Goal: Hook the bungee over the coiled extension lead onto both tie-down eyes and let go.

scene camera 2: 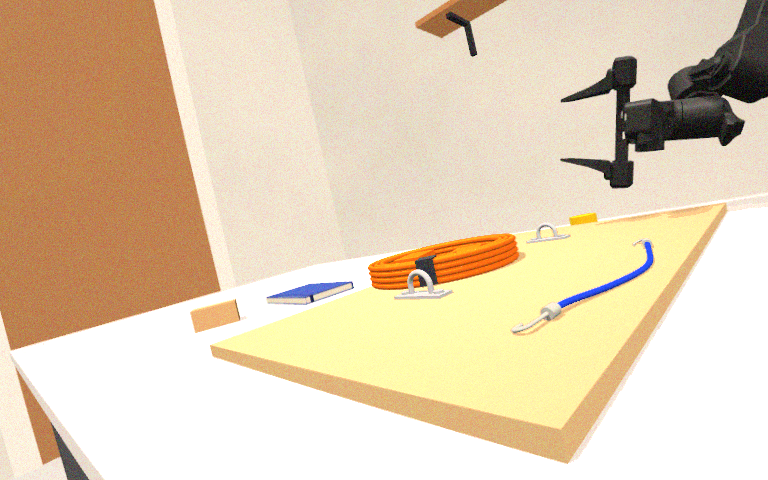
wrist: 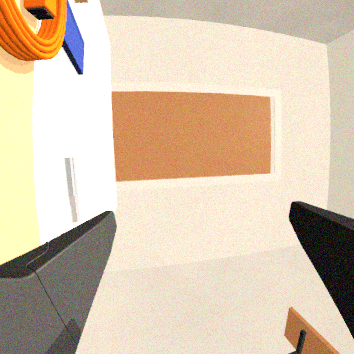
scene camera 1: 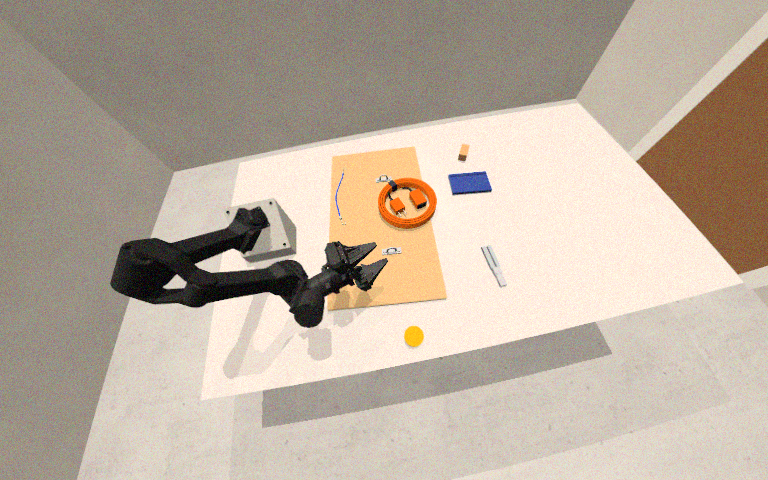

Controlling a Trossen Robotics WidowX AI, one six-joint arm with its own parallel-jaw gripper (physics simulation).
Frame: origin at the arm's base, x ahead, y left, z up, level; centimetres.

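Seen in the pictures: gripper, fingertip midpoint: (scene camera 2: pixel 560 130) (wrist: pixel 202 214) (scene camera 1: pixel 382 252); arm's base, link origin: (scene camera 1: pixel 255 219).
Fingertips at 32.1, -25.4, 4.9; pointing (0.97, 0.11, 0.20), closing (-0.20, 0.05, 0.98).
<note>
Pixels of each thing's middle, then the offset from my fingertips to it, as dx, dy, dz. Level surfaces: height alone.
- blue bungee, body centre: (scene camera 2: pixel 624 269) (scene camera 1: pixel 339 194) -6.6, +35.1, -15.9
- wooden board, surface height: dz -16.2
- coiled orange extension lead, body centre: (scene camera 2: pixel 441 259) (scene camera 1: pixel 406 201) +14.7, +22.2, -14.7
- blue book, body centre: (scene camera 2: pixel 308 292) (wrist: pixel 72 40) (scene camera 1: pixel 469 182) +39.5, +23.6, -16.8
- small wooden block, body centre: (scene camera 2: pixel 216 315) (scene camera 1: pixel 463 152) +44.2, +37.6, -15.9
- grey tool, body centre: (wrist: pixel 72 189) (scene camera 1: pixel 494 265) +31.3, -7.6, -16.8
- yellow disc, body centre: (scene camera 2: pixel 583 220) (scene camera 1: pixel 413 336) +1.5, -18.3, -16.5
The blue bungee (scene camera 1: pixel 336 195) (scene camera 2: pixel 607 286) lies slightly bent on the wooden board (scene camera 1: pixel 362 164) (scene camera 2: pixel 339 345), a metal hook at each end. The coiled orange extension lead (scene camera 1: pixel 384 217) (scene camera 2: pixel 475 264) (wrist: pixel 31 52) lies on the board with its plug and socket inside the ring. One tie-down eye (scene camera 1: pixel 383 178) (scene camera 2: pixel 420 283) stands beside the coil near its black strap. The other tie-down eye (scene camera 1: pixel 391 250) (scene camera 2: pixel 547 233) stands past the coil's opposite side. Neither eye has a hook on it. My gripper (scene camera 1: pixel 381 253) (scene camera 2: pixel 561 130) (wrist: pixel 202 214) is open and empty, raised above the board and pointing sideways.
A blue book (scene camera 1: pixel 470 182) (scene camera 2: pixel 310 292) (wrist: pixel 75 40) and a small wooden block (scene camera 1: pixel 463 152) (scene camera 2: pixel 215 315) lie beyond the board. A grey tool (scene camera 1: pixel 493 266) (wrist: pixel 72 190) lies to the coil's right in scene camera 1. A yellow disc (scene camera 1: pixel 414 336) (scene camera 2: pixel 583 219) lies near the table edge.
</note>
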